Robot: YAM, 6 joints.
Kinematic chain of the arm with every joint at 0, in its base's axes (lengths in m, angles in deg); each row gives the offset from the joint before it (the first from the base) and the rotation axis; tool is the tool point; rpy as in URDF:
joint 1: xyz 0 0 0.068 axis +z
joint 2: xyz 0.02 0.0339 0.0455 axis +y
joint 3: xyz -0.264 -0.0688 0 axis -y
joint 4: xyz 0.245 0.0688 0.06 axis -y
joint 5: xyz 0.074 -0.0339 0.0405 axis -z
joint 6: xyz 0.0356 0 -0.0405 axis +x
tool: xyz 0 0 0 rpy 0 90 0
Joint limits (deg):
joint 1: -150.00..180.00
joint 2: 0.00..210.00
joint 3: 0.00..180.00
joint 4: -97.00..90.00
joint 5: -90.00..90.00
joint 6: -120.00..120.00
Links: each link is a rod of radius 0.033 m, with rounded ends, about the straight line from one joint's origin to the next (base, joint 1, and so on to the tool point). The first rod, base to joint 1, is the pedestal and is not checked.
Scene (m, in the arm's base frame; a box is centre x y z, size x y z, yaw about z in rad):
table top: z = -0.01
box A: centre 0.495 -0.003 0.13 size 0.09 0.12 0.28 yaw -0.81
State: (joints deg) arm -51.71 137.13 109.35 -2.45 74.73 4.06
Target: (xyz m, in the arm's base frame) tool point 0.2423 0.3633 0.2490
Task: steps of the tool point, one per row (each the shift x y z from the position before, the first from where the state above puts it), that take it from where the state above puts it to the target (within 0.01 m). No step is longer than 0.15 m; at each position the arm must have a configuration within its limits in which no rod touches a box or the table.
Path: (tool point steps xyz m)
1: 0.0943 0.0860 0.0477
2: 0.0664 0.1076 0.0480
3: 0.0336 0.1197 0.0476
4: -0.0009 0.1212 0.0467
5: -0.0218 0.1199 -0.0335
6: -0.0541 0.1067 -0.0334
7: -0.0799 0.0842 -0.0327
8: -0.0969 0.0555 -0.0314

